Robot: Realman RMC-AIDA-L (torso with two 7-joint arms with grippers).
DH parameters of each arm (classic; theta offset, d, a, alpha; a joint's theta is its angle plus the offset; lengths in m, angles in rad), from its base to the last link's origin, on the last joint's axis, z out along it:
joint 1: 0 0.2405 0 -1.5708
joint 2: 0 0 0 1.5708
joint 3: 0 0.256 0 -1.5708
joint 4: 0 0 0 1.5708
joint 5: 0 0.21 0 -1.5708
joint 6: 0 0 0 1.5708
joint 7: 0 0.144 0 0
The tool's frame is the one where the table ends.
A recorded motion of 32 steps. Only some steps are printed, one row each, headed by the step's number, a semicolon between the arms.
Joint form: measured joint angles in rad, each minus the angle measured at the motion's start. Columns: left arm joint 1, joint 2, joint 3, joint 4, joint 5, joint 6, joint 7; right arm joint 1, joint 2, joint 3, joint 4, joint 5, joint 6, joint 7.
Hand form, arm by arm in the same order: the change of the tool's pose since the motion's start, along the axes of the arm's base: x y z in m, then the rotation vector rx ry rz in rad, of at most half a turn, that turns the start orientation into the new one. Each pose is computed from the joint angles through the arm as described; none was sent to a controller.
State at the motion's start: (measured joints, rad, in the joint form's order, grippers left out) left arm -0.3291 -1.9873 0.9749 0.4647 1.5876 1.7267 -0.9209; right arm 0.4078 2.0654 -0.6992 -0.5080 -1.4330 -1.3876 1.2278
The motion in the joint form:
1: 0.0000 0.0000 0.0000 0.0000 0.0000 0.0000 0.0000; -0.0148 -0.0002 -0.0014 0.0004 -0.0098 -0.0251 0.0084
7: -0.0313 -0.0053 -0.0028 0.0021 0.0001 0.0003 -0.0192; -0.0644 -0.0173 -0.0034 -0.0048 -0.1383 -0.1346 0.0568
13: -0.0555 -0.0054 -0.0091 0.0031 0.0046 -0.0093 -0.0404; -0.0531 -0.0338 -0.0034 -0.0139 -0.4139 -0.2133 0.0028
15: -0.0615 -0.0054 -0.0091 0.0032 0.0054 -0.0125 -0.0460; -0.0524 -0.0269 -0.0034 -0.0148 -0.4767 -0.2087 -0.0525
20: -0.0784 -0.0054 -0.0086 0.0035 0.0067 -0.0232 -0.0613; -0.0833 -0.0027 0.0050 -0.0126 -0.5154 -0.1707 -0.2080
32: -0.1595 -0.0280 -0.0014 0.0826 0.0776 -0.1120 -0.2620; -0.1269 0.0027 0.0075 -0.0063 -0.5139 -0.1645 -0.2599
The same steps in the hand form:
1: 0.0000 0.0000 0.0000 0.0000 0.0000 0.0000; 0.0022 -0.0069 -0.0014 -0.0187 0.0093 0.0049
7: 0.0094 0.0090 -0.0013 -0.0102 -0.0108 -0.0178; 0.0127 -0.0372 -0.0093 -0.1647 -0.0096 0.0364
13: 0.0147 0.0171 -0.0011 -0.0162 -0.0097 -0.0191; 0.0192 -0.0605 -0.0295 -0.3764 -0.1948 0.1491
15: 0.0160 0.0190 -0.0012 -0.0186 -0.0087 -0.0191; 0.0223 -0.0661 -0.0376 -0.4013 -0.2612 0.1852
20: 0.0197 0.0247 -0.0018 -0.0240 -0.0054 -0.0185; 0.0322 -0.0782 -0.0499 -0.3535 -0.3649 0.2327
32: 0.0434 0.0561 -0.0094 -0.1089 0.0556 0.0399; 0.0427 -0.0931 -0.0527 -0.3371 -0.3808 0.2174

